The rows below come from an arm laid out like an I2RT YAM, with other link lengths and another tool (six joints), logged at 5 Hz.
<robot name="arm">
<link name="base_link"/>
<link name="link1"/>
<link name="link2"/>
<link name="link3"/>
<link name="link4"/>
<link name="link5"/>
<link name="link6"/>
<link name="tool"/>
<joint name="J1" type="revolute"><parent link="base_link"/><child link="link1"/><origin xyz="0.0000 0.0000 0.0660" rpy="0.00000 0.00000 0.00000"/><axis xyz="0 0 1"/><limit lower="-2.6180" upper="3.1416"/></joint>
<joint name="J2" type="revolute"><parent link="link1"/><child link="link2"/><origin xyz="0.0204 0.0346 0.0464" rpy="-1.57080 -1.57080 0.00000"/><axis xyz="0 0 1"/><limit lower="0.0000" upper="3.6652"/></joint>
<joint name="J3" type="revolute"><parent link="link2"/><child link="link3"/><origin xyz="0.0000 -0.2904 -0.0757" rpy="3.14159 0.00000 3.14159"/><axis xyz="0 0 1"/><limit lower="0.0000" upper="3.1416"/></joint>
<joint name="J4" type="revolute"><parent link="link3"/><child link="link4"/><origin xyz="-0.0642 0.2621 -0.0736" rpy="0.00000 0.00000 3.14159"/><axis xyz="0 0 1"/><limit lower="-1.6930" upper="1.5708"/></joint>
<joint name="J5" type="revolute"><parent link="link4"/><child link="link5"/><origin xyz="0.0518 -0.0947 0.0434" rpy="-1.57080 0.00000 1.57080"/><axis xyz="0 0 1"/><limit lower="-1.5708" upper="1.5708"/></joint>
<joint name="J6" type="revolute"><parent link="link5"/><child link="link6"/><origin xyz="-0.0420 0.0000 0.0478" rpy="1.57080 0.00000 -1.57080"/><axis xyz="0 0 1"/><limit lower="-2.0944" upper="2.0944"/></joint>
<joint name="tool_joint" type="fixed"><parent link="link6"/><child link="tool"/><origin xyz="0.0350 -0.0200 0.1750" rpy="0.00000 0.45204 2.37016"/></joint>
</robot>
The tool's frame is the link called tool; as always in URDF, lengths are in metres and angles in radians.
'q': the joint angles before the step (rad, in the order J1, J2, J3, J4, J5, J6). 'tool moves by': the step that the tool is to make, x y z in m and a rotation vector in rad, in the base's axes. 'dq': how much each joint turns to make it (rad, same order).
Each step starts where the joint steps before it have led.
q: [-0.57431 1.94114 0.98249 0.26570 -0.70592 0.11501]
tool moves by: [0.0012 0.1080 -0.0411 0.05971 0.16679 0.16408]
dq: [0.18924 0.00045 -0.00181 -0.17283 0.03435 0.00041]
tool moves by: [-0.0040 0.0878 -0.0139 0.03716 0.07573 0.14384]
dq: [0.15858 -0.00010 -0.00043 -0.06764 -0.00083 0.02468]
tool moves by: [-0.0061 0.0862 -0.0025 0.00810 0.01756 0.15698]
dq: [0.16529 0.00003 -0.00059 -0.00998 0.00045 0.01271]
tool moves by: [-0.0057 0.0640 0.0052 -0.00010 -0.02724 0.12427]
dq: [0.12459 0.00004 0.00072 0.02668 0.00029 0.00022]
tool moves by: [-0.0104 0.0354 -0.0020 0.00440 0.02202 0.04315]
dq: [0.07650 -0.00025 -0.00071 0.00289 0.01501 0.03874]
